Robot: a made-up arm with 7 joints. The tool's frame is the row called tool. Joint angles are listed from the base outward.
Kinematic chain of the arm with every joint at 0, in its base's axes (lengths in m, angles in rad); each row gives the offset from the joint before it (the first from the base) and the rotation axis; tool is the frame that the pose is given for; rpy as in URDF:
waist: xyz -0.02 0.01 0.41 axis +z
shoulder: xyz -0.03 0.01 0.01 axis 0 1 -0.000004
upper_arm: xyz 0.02 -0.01 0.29 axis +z
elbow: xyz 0.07 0.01 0.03 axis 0 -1 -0.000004
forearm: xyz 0.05 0.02 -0.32 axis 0 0.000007 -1
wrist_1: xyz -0.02 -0.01 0.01 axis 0 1 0.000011
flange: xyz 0.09 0.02 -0.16 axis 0 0.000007 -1
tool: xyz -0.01 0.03 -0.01 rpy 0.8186 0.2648 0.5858
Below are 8 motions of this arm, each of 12 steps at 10 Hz.
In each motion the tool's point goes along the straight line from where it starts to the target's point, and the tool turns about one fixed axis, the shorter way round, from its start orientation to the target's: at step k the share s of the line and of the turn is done. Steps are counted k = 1, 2, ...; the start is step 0. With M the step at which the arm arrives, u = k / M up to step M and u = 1 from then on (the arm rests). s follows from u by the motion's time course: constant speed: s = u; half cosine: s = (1 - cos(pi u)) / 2; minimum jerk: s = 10 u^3 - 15 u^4 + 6 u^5.
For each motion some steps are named. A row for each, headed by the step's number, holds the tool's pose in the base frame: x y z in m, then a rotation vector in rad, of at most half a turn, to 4 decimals.
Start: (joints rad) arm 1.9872 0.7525 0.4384 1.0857 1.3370 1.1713 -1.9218
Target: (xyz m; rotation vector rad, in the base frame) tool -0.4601 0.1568 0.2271 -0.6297 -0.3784 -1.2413
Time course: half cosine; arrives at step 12
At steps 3, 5, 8, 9, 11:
3: -0.4692 0.1567 0.2569 -0.7881 -1.2684 -1.5171
5: -0.4668 0.1567 0.2491 -0.7534 -1.0273 -1.4587
8: -0.4628 0.1568 0.2358 -0.6831 -0.6313 -1.3364
9: -0.4617 0.1568 0.2322 -0.6616 -0.5258 -1.2983
11: -0.4603 0.1568 0.2277 -0.6335 -0.3954 -1.2481

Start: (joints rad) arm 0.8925 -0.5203 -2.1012 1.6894 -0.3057 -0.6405 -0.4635
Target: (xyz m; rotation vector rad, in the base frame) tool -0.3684 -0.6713 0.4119 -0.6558 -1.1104 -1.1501
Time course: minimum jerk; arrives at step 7
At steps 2, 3, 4, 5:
2: 0.0083 -0.5937 0.7655 -0.9492 -0.8623 -0.2744
3: -0.0900 -0.6139 0.6732 -0.8869 -0.9379 -0.5032
4: -0.2064 -0.6379 0.5640 -0.8002 -1.0178 -0.7741
5: -0.3047 -0.6582 0.4717 -0.7160 -1.0766 -1.0025

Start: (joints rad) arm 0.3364 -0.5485 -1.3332 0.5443 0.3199 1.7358 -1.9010
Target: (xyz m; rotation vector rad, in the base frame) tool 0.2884 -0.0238 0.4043 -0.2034 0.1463 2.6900
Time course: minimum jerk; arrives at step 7
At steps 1, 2, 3, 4, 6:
1: 0.1205 -0.0529 0.4457 1.3592 -0.1908 1.9204
2: 0.1414 -0.0493 0.4405 1.1944 -0.1530 2.0592
3: 0.1798 -0.0427 0.4311 0.8675 -0.0799 2.2854
4: 0.2252 -0.0348 0.4199 0.4436 0.0118 2.5002
6: 0.2844 -0.0245 0.4053 -0.1608 0.1376 2.6821

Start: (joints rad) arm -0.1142 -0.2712 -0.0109 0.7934 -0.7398 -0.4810 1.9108
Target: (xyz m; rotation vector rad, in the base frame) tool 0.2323 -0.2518 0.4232 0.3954 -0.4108 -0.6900
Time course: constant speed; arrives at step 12
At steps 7, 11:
7: 0.3025 -0.1024 0.5396 0.8197 -0.7467 -0.3772
11: 0.2463 -0.2219 0.4465 0.4817 -0.4796 -0.6314

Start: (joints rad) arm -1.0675 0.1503 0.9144 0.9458 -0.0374 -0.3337 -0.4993
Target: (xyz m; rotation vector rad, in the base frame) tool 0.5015 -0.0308 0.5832 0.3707 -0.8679 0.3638
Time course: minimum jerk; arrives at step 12
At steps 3, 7, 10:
3: 0.5096 -0.0180 0.5556 0.0643 -0.5075 0.8637
7: 0.5046 -0.0259 0.5725 0.2542 -0.7347 0.5627
10: 0.5018 -0.0303 0.5821 0.3589 -0.8546 0.3845

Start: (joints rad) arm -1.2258 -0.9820 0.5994 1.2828 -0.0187 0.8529 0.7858
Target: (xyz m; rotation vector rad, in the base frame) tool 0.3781 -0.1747 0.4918 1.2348 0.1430 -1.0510
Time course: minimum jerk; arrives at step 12
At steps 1, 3, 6, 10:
1: 0.3479 0.0513 0.8577 0.0047 -1.0130 -0.2650
3: 0.3509 0.0289 0.8215 0.1347 -0.9178 -0.3550
6: 0.3629 -0.0611 0.6757 0.6413 -0.4915 -0.6915
10: 0.3770 -0.1666 0.5049 1.1946 0.0943 -1.0282

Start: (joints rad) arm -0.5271 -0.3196 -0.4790 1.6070 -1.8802 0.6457 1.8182
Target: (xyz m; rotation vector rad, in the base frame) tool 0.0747 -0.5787 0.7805 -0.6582 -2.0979 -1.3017
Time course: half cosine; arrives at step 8
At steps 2, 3, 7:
2: 0.1468 -0.4304 0.9298 -0.8403 -1.3433 -0.7138
3: 0.1331 -0.4586 0.9014 -0.8191 -1.4891 -0.8234
7: 0.0779 -0.5721 0.7872 -0.6704 -2.0651 -1.2749

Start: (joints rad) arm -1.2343 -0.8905 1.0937 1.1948 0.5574 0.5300 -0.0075
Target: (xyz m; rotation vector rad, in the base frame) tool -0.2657 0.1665 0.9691 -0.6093 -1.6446 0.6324
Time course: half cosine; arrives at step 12
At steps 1, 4, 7, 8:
1: 0.4486 0.2214 0.6876 0.0806 -0.5394 0.5540
4: 0.2793 0.2084 0.7543 -0.0741 -0.8048 0.5863
7: 0.0036 0.1872 0.8630 -0.3375 -1.2327 0.6214
8: -0.0840 0.1805 0.8975 -0.4243 -1.3675 0.6276

